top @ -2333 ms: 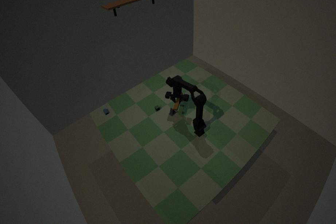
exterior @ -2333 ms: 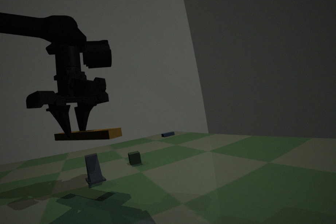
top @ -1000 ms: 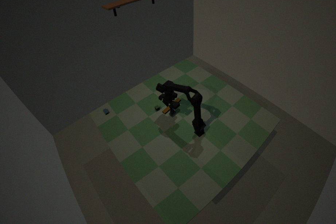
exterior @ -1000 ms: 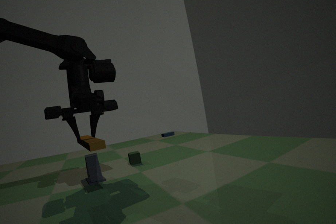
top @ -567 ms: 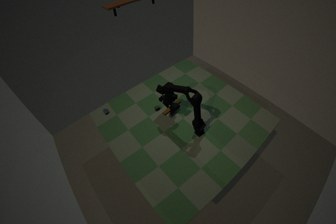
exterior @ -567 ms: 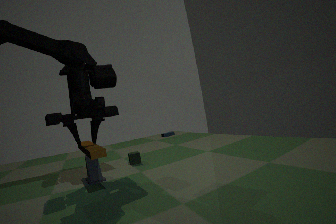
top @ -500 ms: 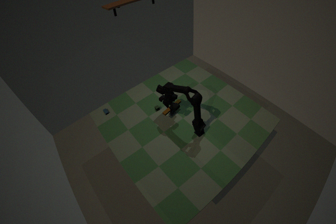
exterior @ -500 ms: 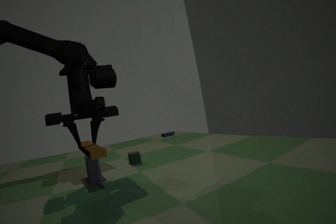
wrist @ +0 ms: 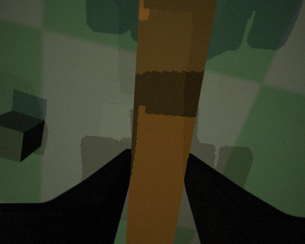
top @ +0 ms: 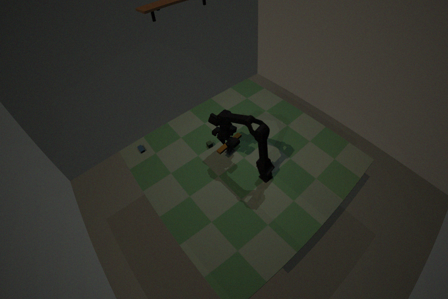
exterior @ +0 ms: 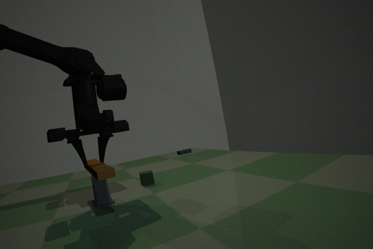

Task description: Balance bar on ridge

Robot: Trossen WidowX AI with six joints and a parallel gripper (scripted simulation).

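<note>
My gripper tip is 30 mm to the left of the orange bar. From my gripper tip the other things lie so: dark green cube: 130 mm ahead, 40 mm to the left, 70 mm below; then small blue block: 440 mm ahead, 440 mm to the left, 70 mm below.
</note>
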